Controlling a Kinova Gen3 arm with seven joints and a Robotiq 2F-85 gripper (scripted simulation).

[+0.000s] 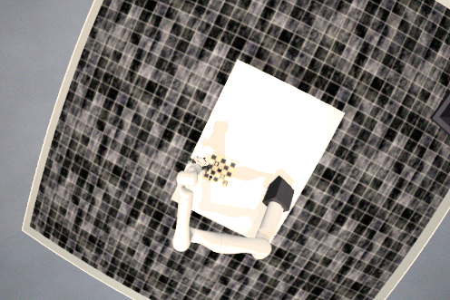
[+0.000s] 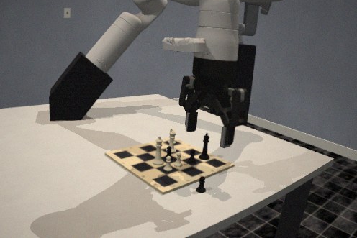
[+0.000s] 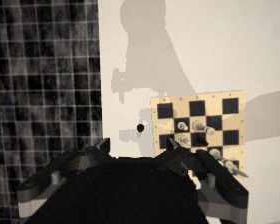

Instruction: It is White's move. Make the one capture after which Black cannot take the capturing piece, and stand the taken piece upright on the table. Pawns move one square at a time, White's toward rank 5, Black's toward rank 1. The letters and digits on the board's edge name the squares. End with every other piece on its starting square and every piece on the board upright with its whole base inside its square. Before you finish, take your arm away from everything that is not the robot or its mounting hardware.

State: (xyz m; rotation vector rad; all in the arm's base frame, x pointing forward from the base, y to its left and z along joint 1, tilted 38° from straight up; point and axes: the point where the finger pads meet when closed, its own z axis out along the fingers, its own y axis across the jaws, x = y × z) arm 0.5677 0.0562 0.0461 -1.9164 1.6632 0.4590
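Now: hand 14 cm past the board and 11 cm above it. From my hand the other things lie so: tall white piece 13 cm behind, 8 cm below, 3 cm to the right; tall black piece 12 cm behind, 9 cm to the left, 8 cm below.
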